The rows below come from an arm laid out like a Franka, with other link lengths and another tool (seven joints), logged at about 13 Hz.
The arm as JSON. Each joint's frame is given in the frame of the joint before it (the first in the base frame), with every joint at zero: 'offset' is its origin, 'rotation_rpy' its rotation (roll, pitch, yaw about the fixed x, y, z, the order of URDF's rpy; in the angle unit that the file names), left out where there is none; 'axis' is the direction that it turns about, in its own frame. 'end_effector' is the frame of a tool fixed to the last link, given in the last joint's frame.
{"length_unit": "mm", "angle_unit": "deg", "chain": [
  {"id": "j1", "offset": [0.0, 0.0, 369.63], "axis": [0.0, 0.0, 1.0]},
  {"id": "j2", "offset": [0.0, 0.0, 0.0], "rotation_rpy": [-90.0, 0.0, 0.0], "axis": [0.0, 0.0, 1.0]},
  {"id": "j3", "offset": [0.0, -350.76, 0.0], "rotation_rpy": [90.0, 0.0, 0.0], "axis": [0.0, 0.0, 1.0]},
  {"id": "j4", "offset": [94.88, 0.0, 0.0], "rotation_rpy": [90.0, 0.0, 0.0], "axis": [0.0, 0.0, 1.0]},
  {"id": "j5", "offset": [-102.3, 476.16, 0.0], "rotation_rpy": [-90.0, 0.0, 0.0], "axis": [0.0, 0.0, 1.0]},
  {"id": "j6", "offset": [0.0, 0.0, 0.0], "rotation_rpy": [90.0, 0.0, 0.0], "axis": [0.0, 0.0, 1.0]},
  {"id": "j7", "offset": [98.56, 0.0, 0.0], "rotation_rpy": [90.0, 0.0, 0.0], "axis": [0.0, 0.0, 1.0]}
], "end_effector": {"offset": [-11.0, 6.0, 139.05], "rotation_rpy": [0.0, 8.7, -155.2]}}
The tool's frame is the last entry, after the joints.
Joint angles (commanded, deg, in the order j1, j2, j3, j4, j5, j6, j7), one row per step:
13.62 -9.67 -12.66 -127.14 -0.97 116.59 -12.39
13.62 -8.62 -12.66 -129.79 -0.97 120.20 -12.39
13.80 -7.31 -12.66 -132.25 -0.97 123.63 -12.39
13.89 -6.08 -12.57 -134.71 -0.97 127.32 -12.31
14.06 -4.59 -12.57 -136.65 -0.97 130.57 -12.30
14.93 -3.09 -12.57 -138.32 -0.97 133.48 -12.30
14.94 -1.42 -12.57 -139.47 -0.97 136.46 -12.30
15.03 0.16 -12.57 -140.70 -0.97 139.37 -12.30
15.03 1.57 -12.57 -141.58 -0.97 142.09 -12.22
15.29 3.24 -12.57 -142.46 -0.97 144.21 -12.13
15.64 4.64 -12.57 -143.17 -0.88 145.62 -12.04
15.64 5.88 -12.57 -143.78 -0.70 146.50 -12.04
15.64 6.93 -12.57 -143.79 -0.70 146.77 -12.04
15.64 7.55 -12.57 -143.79 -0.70 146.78 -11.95
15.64 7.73 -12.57 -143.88 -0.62 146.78 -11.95
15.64 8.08 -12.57 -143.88 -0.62 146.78 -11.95
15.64 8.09 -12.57 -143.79 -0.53 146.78 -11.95
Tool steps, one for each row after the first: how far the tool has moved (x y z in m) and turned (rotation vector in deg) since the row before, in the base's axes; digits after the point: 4 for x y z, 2 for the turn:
-0.0031 0.0011 -0.0305 -0.20 0.06 0.02
-0.0042 0.0027 -0.0311 -0.26 0.30 0.20
-0.0055 0.0024 -0.0293 -0.24 -0.04 0.12
-0.0050 0.0019 -0.0271 -0.29 0.14 0.18
-0.0056 0.0085 -0.0248 -0.30 0.21 0.89
-0.0028 -0.0002 -0.0214 -0.32 -0.21 0.03
-0.0045 0.0003 -0.0209 -0.30 -0.15 0.12
-0.0027 -0.0005 -0.0164 -0.25 -0.48 -0.05
-0.0055 0.0016 -0.0194 -0.35 0.37 0.20
-0.0059 0.0024 -0.0163 -0.27 0.65 0.21
-0.0063 -0.0011 -0.0146 -0.22 0.93 -0.14
-0.0024 -0.0008 -0.0093 -0.27 0.75 0.01
-0.0018 -0.0005 -0.0056 -0.17 0.58 -0.09
-0.0014 -0.0002 -0.0023 -0.02 0.26 -0.07
-0.0011 -0.0003 -0.0032 -0.09 0.34 0.00
0.0008 0.0001 0.0005 0.05 -0.08 -0.08

